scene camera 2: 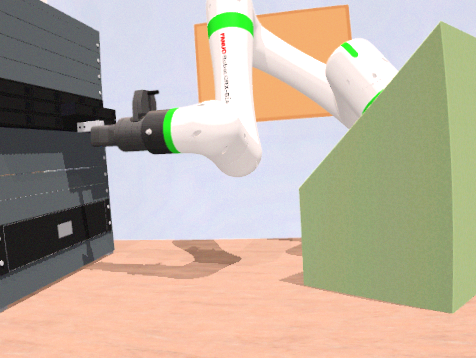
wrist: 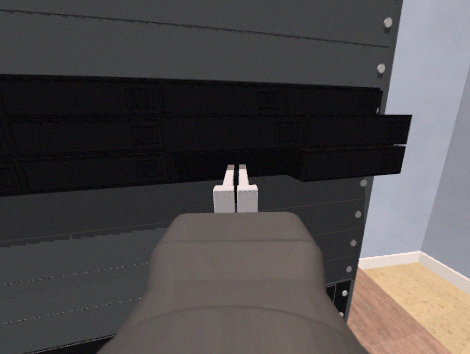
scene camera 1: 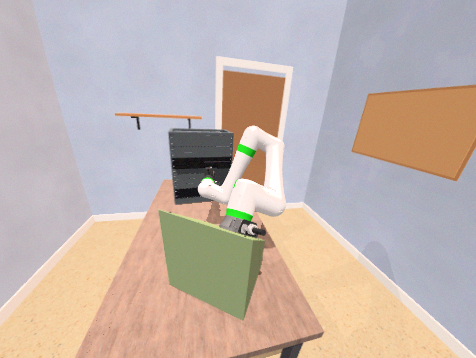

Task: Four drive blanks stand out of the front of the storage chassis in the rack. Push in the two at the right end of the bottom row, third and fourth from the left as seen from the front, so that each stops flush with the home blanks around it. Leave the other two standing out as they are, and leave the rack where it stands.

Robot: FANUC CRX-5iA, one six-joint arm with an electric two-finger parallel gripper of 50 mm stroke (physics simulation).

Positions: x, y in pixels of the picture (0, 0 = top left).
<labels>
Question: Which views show the rack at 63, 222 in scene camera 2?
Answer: Scene camera 2, the wrist view and scene camera 1: all of them.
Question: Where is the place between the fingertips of my gripper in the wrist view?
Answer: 236, 176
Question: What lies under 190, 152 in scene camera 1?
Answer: A rack.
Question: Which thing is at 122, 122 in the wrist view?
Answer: A rack.
</labels>
